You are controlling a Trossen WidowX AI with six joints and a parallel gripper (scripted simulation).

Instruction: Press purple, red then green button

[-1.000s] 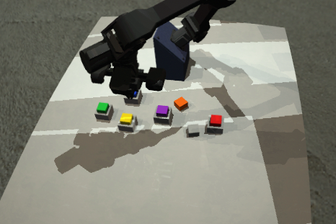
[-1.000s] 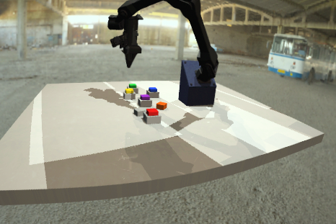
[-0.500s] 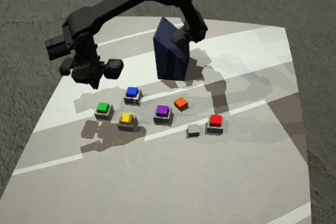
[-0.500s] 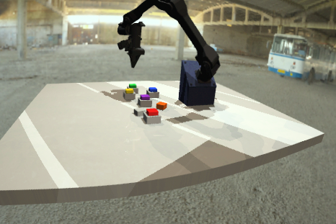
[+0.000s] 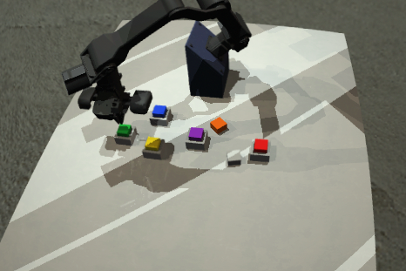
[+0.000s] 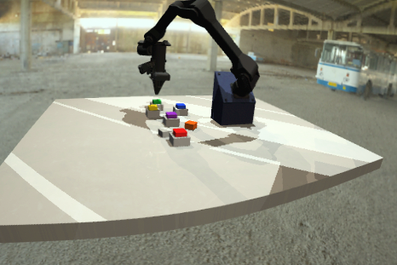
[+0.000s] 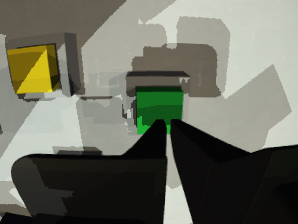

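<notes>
Now: the green button 30 mm below my gripper tip. Round my gripper tip: yellow button: 30 mm ahead, 90 mm to the left, 30 mm below; purple button: 20 mm behind, 190 mm to the left, 30 mm below; blue button: 80 mm behind, 80 mm to the left, 30 mm below.
</notes>
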